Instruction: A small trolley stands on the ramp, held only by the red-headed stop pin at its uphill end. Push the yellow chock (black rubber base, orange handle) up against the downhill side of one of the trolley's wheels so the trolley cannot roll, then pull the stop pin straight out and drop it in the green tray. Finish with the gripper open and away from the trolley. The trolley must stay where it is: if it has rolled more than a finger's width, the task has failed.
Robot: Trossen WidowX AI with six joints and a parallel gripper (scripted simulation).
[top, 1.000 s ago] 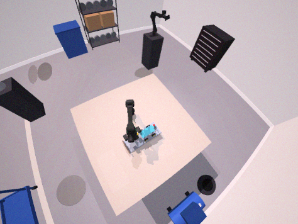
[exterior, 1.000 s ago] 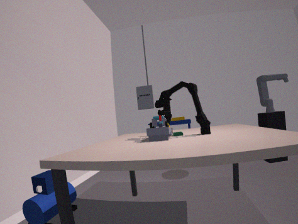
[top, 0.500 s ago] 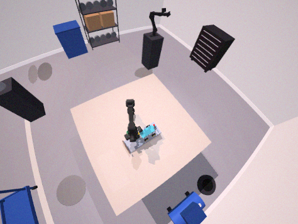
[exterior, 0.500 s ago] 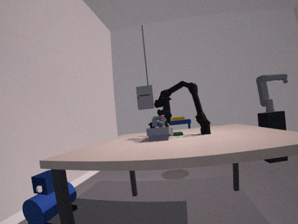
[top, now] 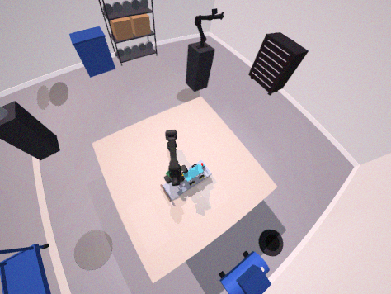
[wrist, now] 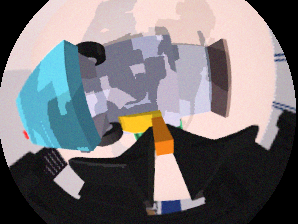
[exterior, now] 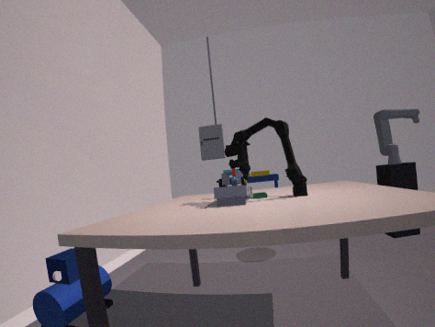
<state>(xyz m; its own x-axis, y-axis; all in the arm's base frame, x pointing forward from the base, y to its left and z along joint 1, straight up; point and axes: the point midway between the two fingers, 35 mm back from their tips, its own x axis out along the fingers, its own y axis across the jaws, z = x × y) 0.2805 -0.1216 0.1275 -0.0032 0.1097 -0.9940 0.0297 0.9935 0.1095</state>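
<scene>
My gripper tip is now 2 cm to the right of the yellow chock and 1 cm above it. The rest, counted from my gripper tip: cyan trolley: 12 cm to the left, 6 cm ahead, 2 cm above; red-headed stop pin: 22 cm to the left, 4 cm ahead, 4 cm above.
</scene>
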